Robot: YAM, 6 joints.
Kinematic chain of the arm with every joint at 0, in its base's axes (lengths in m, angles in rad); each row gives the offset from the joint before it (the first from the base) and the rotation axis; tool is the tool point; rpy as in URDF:
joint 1: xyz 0 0 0.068 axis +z
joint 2: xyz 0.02 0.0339 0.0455 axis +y
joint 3: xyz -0.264 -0.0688 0 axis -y
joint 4: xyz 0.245 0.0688 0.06 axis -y
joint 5: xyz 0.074 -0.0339 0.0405 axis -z
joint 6: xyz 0.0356 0 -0.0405 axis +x
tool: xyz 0 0 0 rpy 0 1.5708 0
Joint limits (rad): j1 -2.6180..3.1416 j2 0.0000..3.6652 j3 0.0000..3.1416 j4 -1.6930..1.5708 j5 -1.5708..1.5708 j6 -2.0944..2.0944
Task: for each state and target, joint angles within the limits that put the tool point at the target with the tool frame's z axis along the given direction. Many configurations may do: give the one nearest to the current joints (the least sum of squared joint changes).
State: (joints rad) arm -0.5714 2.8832 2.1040 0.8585 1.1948 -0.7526
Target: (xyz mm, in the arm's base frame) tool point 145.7 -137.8 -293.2 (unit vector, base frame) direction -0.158 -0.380 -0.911
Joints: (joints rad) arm -0.6875 3.3908 1.2165 0.7334 0.4051 -0.7526
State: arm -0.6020 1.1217 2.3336 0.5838 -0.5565 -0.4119
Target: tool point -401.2 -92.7 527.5 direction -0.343 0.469 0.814
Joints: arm 0.2741 0.5458 2.6740 -0.3127 -0.5755 -0.4119
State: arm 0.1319 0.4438 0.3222 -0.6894 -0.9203 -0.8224
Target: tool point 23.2 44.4 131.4 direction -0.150 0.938 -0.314
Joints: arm 0.3686 0.0012 0.1316 -1.1385 -1.1906 -0.8224
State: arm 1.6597 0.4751 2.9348 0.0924 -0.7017 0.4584
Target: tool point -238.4 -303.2 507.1 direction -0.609 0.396 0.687
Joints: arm 0.9716 0.3803 2.3845 -0.4094 -0.8130 0.4584
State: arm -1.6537 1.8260 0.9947 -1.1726 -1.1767 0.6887
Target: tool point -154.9 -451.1 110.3 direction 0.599 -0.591 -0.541
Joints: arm -1.9597 2.3274 1.6261 -0.3357 -0.8916 0.6887
